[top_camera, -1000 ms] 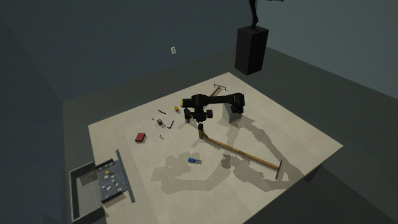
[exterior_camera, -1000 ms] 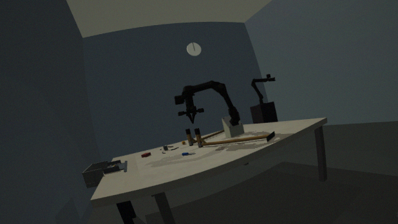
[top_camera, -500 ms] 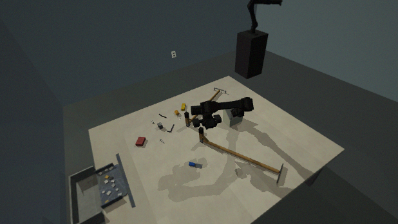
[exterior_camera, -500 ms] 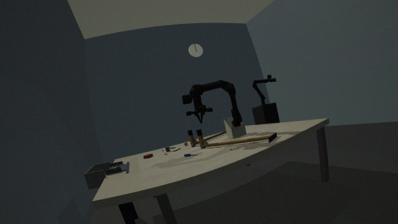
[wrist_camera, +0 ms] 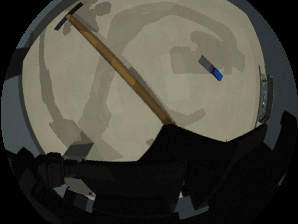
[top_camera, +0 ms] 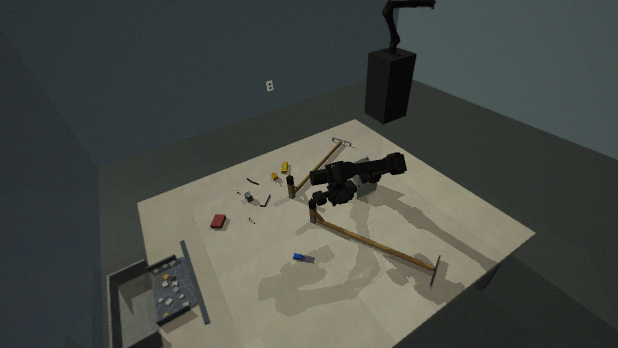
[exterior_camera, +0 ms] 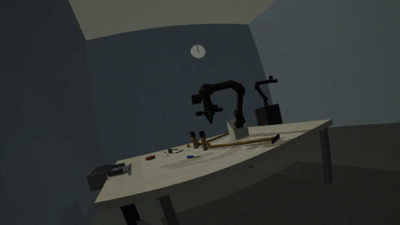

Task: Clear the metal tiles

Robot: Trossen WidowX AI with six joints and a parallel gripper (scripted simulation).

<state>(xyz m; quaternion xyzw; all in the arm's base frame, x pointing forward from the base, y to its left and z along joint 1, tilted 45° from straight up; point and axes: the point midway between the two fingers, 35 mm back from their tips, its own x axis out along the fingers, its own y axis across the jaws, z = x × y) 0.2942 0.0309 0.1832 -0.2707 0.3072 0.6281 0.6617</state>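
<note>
Right now the long scraper is 90 mm behind my gripper tip, 130 mm to the left of it and 120 mm below it. Round my gripper tip: black hex key: 210 mm ahead, 360 mm to the right, 180 mm below; then grey piece: 260 mm ahead, 440 mm to the right, 160 mm below; then blue piece: 200 mm ahead, 50 mm to the left, 180 mm below.
</note>
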